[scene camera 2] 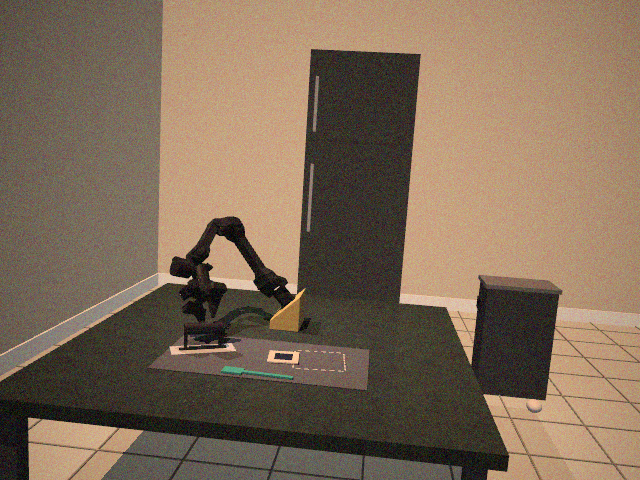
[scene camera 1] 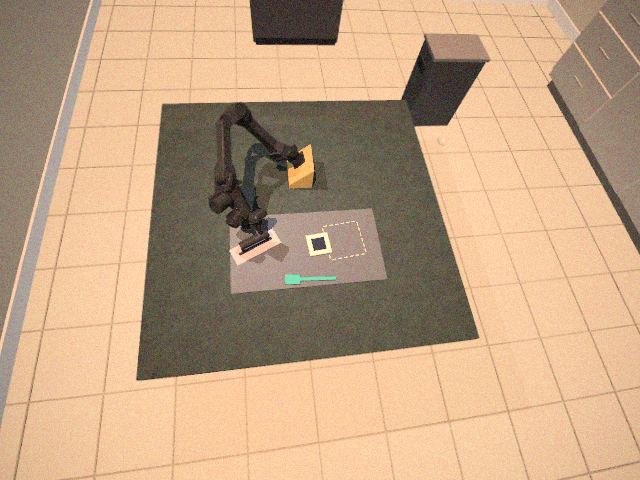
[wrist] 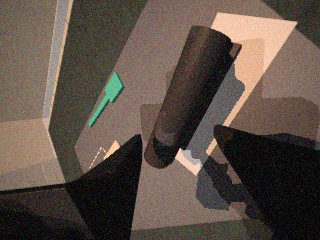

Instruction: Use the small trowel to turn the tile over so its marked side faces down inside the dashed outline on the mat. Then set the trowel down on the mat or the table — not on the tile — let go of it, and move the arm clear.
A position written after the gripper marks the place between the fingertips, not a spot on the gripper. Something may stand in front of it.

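Open and holding nothing: the gripper point(scene camera 2: 207, 322), point(scene camera 1: 255, 233), point(wrist: 177, 134). A trowel point(scene camera 2: 200, 327), point(scene camera 1: 258, 243) is visible, as is a grey mat point(scene camera 1: 266, 271), point(scene camera 2: 252, 354), point(wrist: 174, 195).
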